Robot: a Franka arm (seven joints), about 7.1 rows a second.
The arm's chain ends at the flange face. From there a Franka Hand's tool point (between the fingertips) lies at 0.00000 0.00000 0.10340 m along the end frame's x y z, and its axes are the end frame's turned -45 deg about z.
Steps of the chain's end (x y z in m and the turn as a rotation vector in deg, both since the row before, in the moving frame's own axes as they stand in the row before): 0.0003 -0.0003 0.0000 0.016 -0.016 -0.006; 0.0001 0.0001 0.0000 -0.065 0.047 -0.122; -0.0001 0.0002 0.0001 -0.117 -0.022 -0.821; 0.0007 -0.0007 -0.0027 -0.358 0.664 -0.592; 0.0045 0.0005 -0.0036 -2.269 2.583 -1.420; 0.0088 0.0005 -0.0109 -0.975 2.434 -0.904; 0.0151 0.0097 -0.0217 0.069 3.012 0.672; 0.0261 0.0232 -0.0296 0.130 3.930 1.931; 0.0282 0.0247 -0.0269 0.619 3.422 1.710; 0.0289 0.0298 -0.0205 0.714 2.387 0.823
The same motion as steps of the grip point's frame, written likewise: 0.0004 0.0000 0.0000 0.023 0.000 -0.006; 0.0000 0.0003 0.0000 -0.079 -0.013 -0.122; -0.0004 0.0002 0.0001 -0.067 -0.098 -0.821; 0.0014 0.0013 -0.0027 -0.723 0.216 -0.592; 0.0033 0.0097 -0.0038 -3.431 0.222 -1.420; 0.0078 0.0109 -0.0110 -2.411 1.032 -0.904; 0.0077 0.0213 -0.0218 -2.081 2.179 0.672; 0.0071 0.0398 -0.0298 -2.687 2.871 1.931; 0.0076 0.0411 -0.0271 -1.982 2.857 1.710; 0.0033 0.0437 -0.0206 -1.183 2.193 0.823
